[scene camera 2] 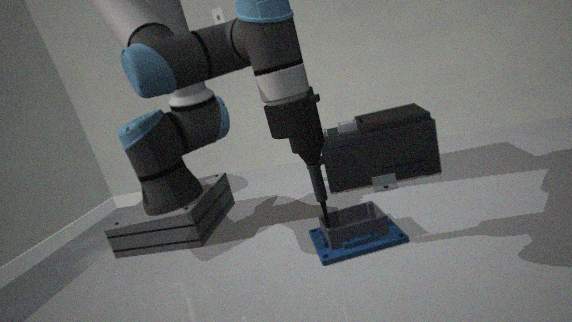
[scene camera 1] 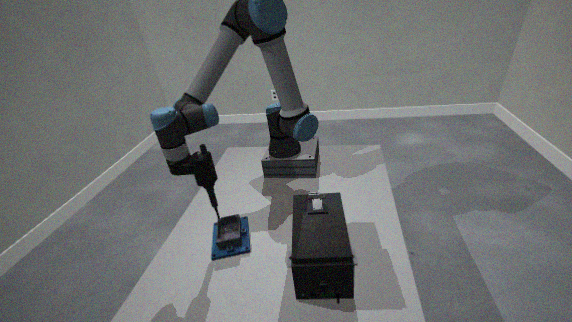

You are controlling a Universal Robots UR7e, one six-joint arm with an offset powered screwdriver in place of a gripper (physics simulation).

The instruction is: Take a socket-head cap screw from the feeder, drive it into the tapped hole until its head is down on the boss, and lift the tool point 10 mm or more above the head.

Scene:
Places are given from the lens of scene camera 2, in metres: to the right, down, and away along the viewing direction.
blue plate (scene camera 2: 337,255): 0.10, 0.18, 0.68

